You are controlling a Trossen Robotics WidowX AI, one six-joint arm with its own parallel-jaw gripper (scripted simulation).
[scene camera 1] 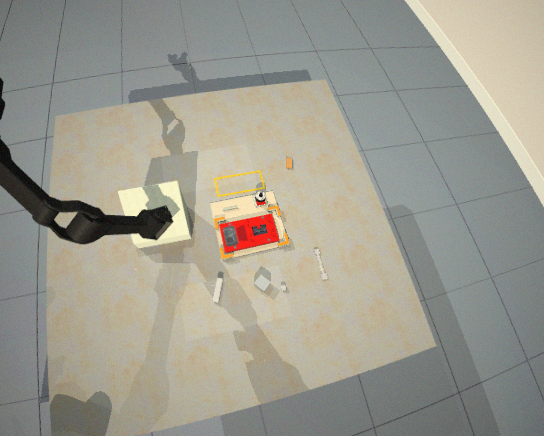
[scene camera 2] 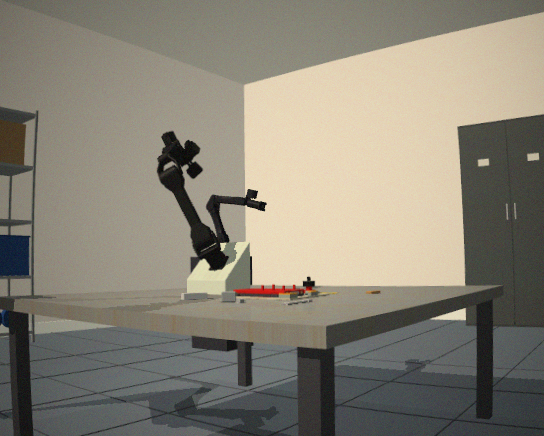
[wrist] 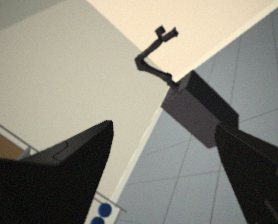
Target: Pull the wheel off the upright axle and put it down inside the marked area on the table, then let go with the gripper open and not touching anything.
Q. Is my gripper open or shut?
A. Open.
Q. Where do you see a red panel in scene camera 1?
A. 247, 233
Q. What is my gripper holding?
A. Nothing.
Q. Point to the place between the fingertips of my gripper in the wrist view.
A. At 163, 128
